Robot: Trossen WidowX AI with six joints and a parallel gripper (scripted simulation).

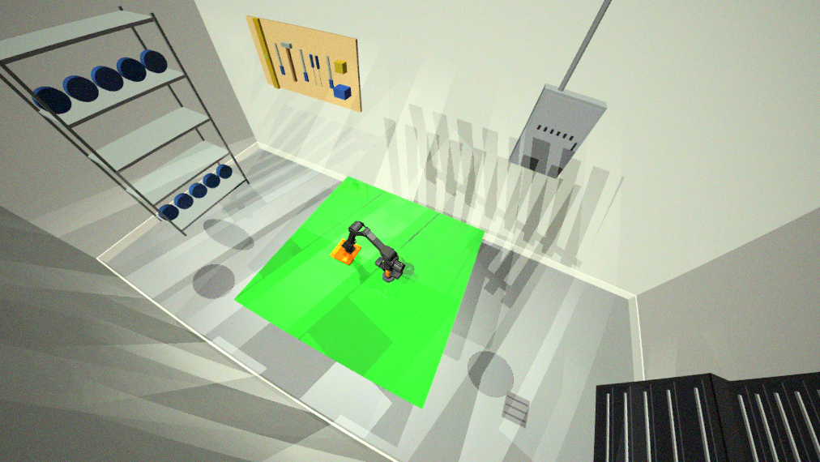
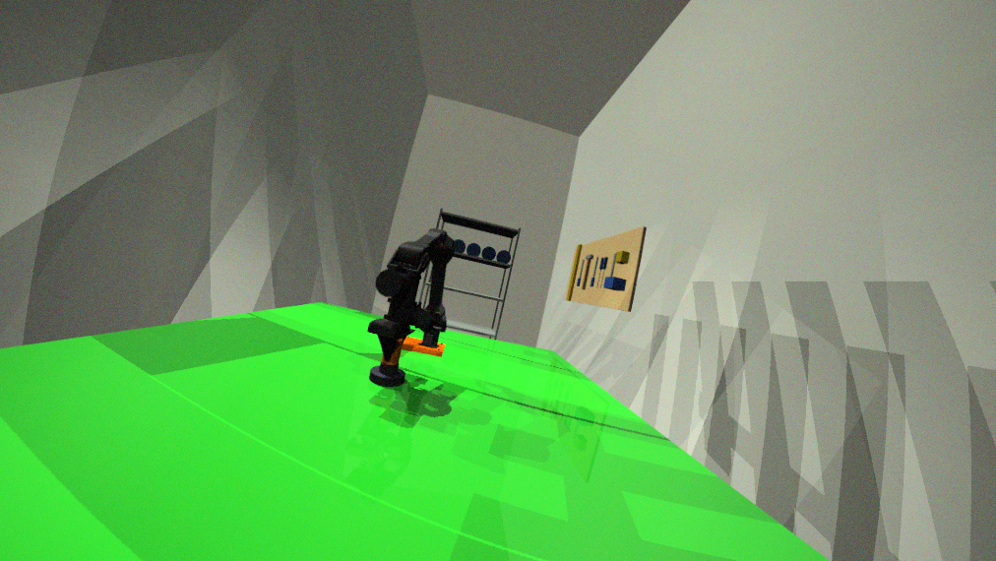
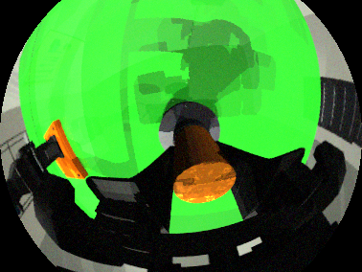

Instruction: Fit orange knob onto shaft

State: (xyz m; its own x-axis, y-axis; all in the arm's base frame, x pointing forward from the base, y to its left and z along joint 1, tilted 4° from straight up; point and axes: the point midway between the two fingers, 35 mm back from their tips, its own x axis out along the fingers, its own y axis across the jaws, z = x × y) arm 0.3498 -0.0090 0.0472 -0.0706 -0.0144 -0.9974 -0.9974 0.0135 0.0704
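Right now the orange knob is 30 mm above my gripper tip. The rest, counted from my gripper tip: dark round pedestal 20 mm below.
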